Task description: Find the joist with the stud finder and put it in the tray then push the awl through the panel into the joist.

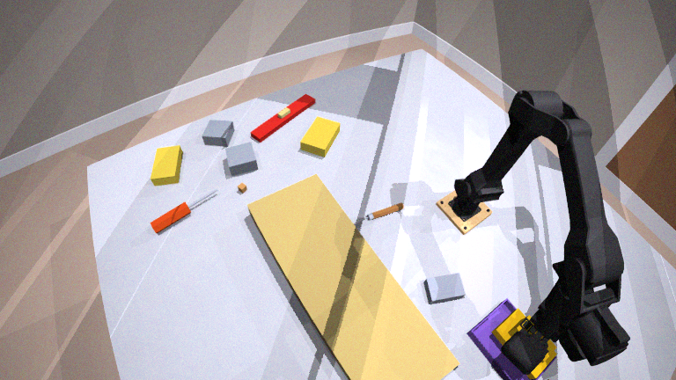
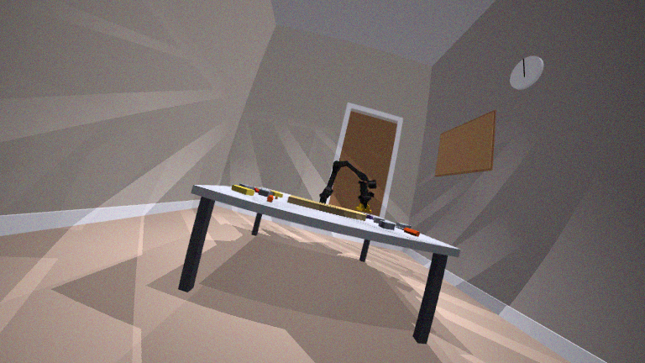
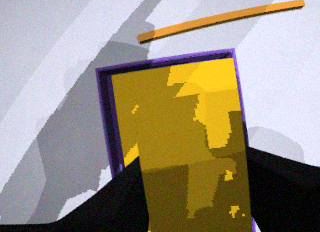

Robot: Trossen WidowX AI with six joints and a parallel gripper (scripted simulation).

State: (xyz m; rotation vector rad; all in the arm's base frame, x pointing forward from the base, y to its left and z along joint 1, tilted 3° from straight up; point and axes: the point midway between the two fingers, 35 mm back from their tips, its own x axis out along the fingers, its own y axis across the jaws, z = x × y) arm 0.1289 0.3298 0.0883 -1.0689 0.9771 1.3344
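Now: the purple tray 1 cm to the right of my gripper tip and 6 cm below it. From my gripper tip the other things lie so: awl 8 cm ahead, 43 cm to the right, 6 cm below; then yellow stud finder 3 cm to the right, 2 cm above; then grey block 5 cm ahead, 20 cm to the right, 6 cm below.
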